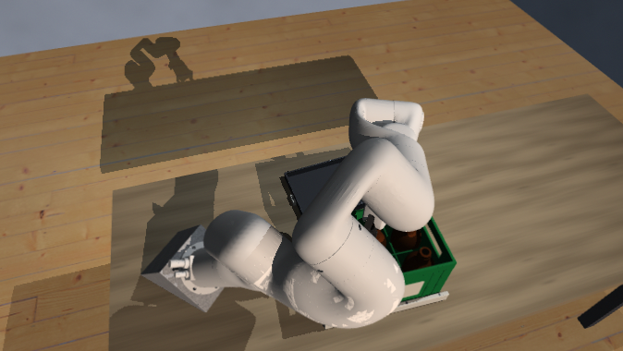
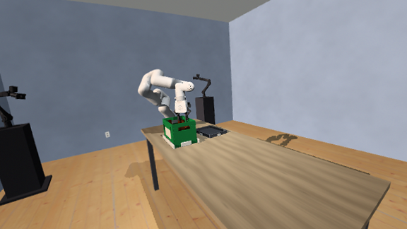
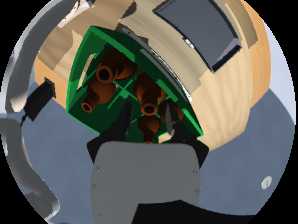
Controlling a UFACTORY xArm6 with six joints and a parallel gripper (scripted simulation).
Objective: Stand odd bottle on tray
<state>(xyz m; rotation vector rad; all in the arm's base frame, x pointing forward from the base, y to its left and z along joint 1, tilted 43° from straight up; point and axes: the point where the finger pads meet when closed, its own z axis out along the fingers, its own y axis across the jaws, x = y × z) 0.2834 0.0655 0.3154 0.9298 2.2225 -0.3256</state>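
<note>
Now: hand 1 cm past the green crate, 4 cm to the left of it and 9 cm above it. From my hand the other things lie so: dark tray (2 cm ahead, 25 cm to the left, 16 cm below).
</note>
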